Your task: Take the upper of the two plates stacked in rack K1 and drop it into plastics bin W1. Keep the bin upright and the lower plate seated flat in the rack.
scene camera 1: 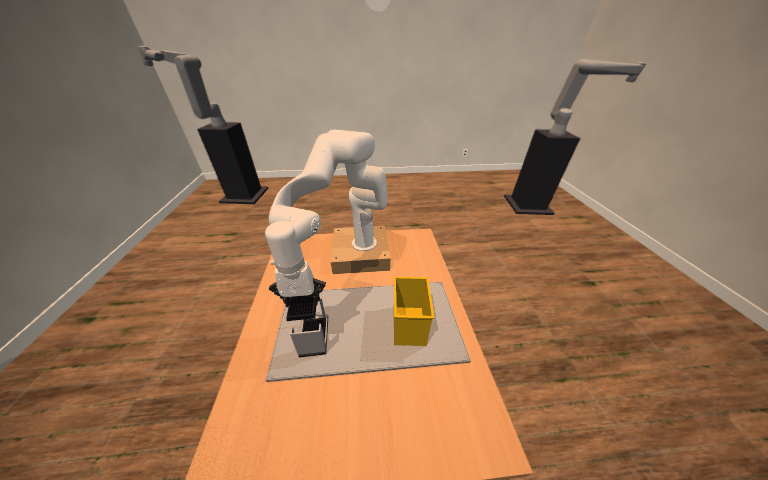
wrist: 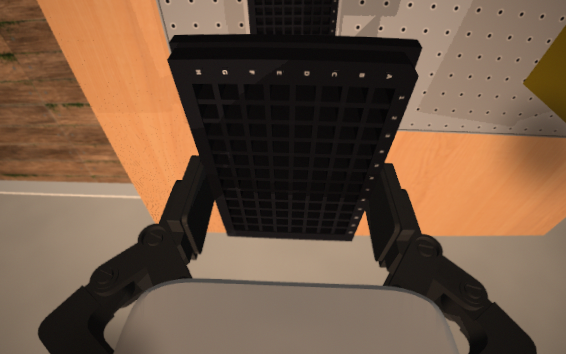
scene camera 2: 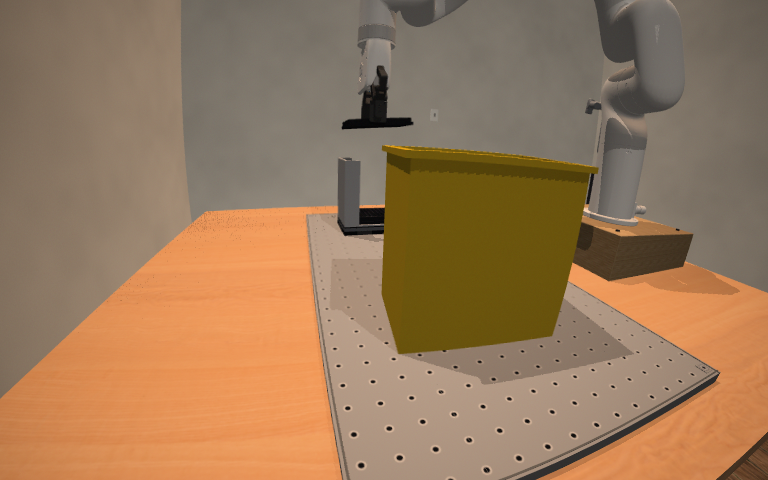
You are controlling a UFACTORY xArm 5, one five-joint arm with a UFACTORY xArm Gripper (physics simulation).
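Where they show: gripper, fingertip midpoint: (scene camera 1: pixel 302 302) (wrist: pixel 290 178) (scene camera 2: pixel 372 123); arm's base, link origin: (scene camera 1: pixel 364 243) (scene camera 2: pixel 608 218).
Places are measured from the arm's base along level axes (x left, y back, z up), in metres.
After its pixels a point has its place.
Observation:
My gripper (scene camera 1: pixel 300 298) @[y -0.500, x -0.141, z 0.152 m] (scene camera 2: pixel 376 117) @[y -0.500, x -0.141, z 0.152 m] (wrist: pixel 290 178) @[y -0.500, x -0.141, z 0.152 m] is shut on the upper plate, a black gridded one, with a finger on each long side. This upper plate (scene camera 1: pixel 301 307) @[y -0.522, x -0.138, z 0.156 m] (scene camera 2: pixel 396 122) @[y -0.457, x -0.104, z 0.154 m] (wrist: pixel 292 125) @[y -0.460, x -0.147, z 0.162 m] is roughly level, above and clear of rack K1. Rack K1 (scene camera 1: pixel 309 343) @[y -0.560, x -0.126, z 0.015 m] (scene camera 2: pixel 348 192) @[y -0.546, x -0.084, z 0.019 m] is grey with a black base and stands at the left of the mat in scene camera 1. The lower plate (scene camera 1: pixel 312 325) @[y -0.460, x -0.151, z -0.036 m] (scene camera 2: pixel 372 213) @[y -0.496, x -0.129, z -0.033 m] (wrist: pixel 294 19) @[y -0.481, x -0.140, z -0.043 m] is low in the rack and looks flat, though partly hidden. Yellow bin W1 (scene camera 1: pixel 411 331) @[y -0.506, x 0.217, z 0.026 m] (scene camera 2: pixel 481 254) @[y -0.439, x 0.278, z 0.031 m] (wrist: pixel 552 80) @[y -0.484, x 0.159, z -0.033 m] stands upright and open-topped.
The grey perforated mat (scene camera 1: pixel 362 353) @[y -0.544, x 0.047, z -0.066 m] (scene camera 2: pixel 407 407) @[y -0.508, x 0.346, z -0.066 m] (wrist: pixel 465 50) @[y -0.485, x 0.060, z -0.066 m] lies on the orange wooden table (scene camera 1: pixel 362 418) @[y -0.738, x 0.068, z -0.080 m] (scene camera 2: pixel 198 339) @[y -0.712, x 0.242, z -0.079 m]. The arm's wooden base block (scene camera 1: pixel 360 264) @[y -0.128, x -0.007, z -0.025 m] (scene camera 2: pixel 634 249) @[y -0.055, x 0.129, z -0.024 m] stands behind the mat. The bin's raised rim stands to the right of the rack in scene camera 1.

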